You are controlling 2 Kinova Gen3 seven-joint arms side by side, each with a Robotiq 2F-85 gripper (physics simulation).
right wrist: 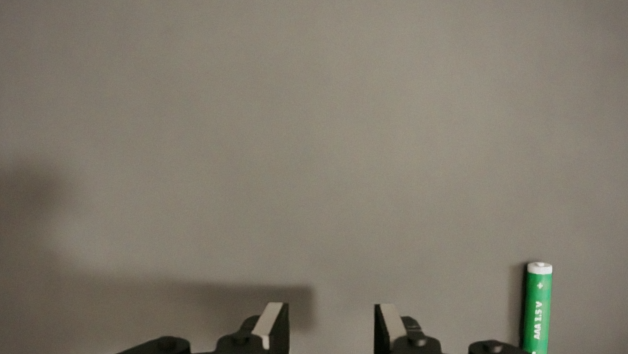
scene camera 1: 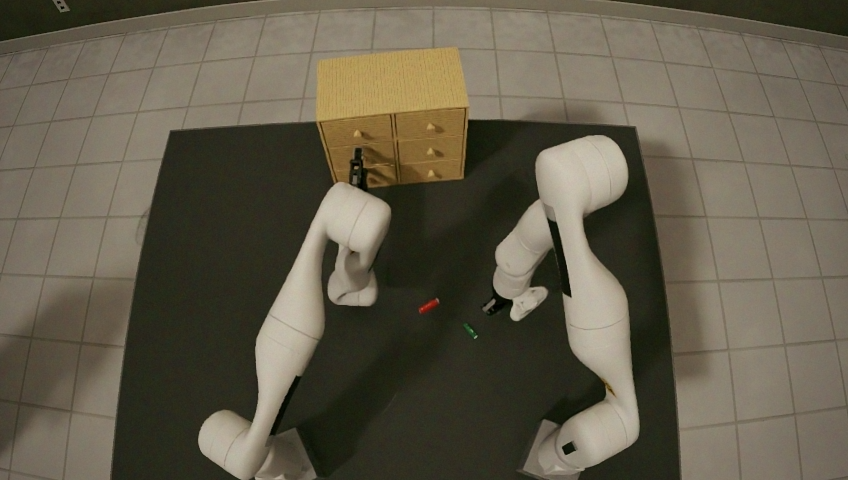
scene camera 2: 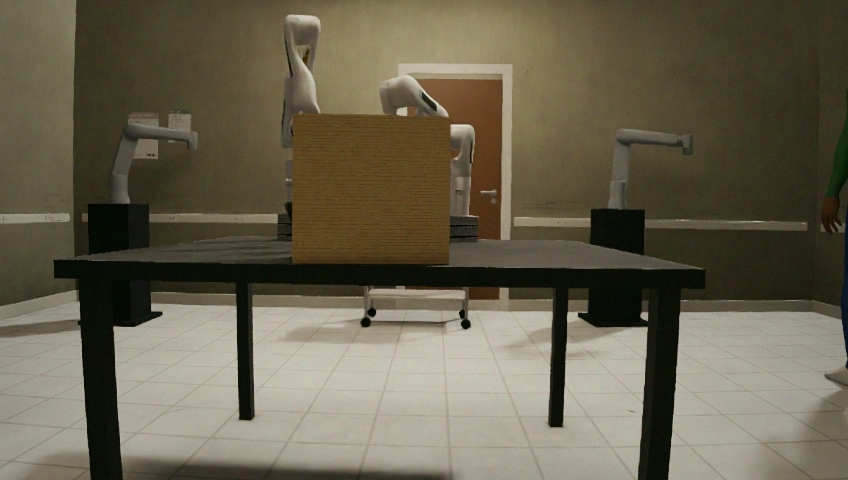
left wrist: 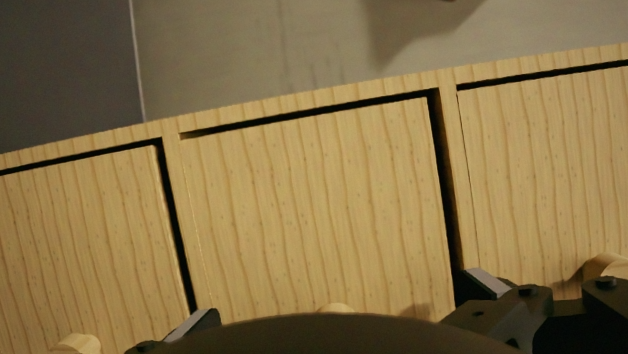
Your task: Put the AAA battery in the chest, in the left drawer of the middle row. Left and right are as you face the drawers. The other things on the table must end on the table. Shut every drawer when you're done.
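Places are measured from the left arm's base along level axes (x ahead, y left, z up), in metres.
Pixels of known places: left gripper, fingertip midpoint: point(scene camera 1: 360, 158); right gripper, fingertip midpoint: point(right wrist: 331, 329) point(scene camera 1: 502, 305); left arm's base, link origin: point(scene camera 1: 281, 462) point(scene camera 2: 456, 214); right arm's base, link origin: point(scene camera 1: 559, 453).
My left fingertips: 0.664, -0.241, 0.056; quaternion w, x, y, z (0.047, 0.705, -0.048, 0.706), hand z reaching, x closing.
Observation:
Ahead of a thing's pixels: the offset from my left fingertips to its middle, as dx, dy, dz.
The green AAA battery @[-0.396, -0.200, -0.149] point(scene camera 1: 470, 331) point(right wrist: 538, 310) lies on the table. My right gripper point(scene camera 1: 489, 308) point(right wrist: 331, 329) is partly open and empty above the table, with the battery outside its fingers, at the right in the right wrist view. The wooden chest @[+0.097, -0.086, +0.000] point(scene camera 1: 389, 83) point(scene camera 2: 370, 190) stands at the table's back edge, its drawers looking shut. My left gripper point(scene camera 1: 357, 153) point(left wrist: 341, 318) is open in front of the left middle drawer @[+0.089, -0.006, -0.003] point(left wrist: 320, 210), its fingers on either side of the knob. The knob is mostly hidden in the left wrist view.
A red battery @[-0.324, -0.115, -0.147] point(scene camera 1: 428, 305) lies on the dark table point(scene camera 1: 196, 237) point(scene camera 2: 535, 277), up and left of the green one in scene camera 1. The left arm's links hang over the table in front of the chest. The right arm stands at the right.

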